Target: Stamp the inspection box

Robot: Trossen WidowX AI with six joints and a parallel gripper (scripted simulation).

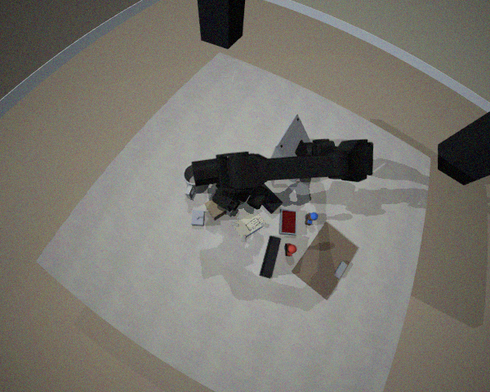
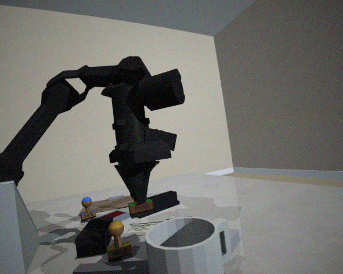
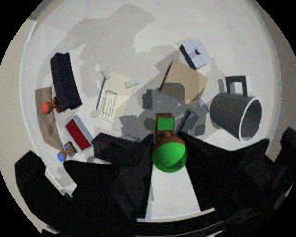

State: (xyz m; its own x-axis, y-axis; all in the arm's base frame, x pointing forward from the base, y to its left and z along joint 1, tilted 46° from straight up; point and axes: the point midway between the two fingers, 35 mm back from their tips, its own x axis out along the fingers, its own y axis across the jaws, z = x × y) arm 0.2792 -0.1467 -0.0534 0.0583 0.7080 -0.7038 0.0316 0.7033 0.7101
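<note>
The red ink pad lies 30 mm behind my gripper tip, 210 mm to the left of it and 80 mm below it. The rest, counted from my gripper tip: small brown box: 50 mm ahead, 40 mm to the right, 70 mm below; then green-knobbed stamp: right at my gripper tip; then yellow-knobbed stamp: 50 mm behind, 70 mm below.
</note>
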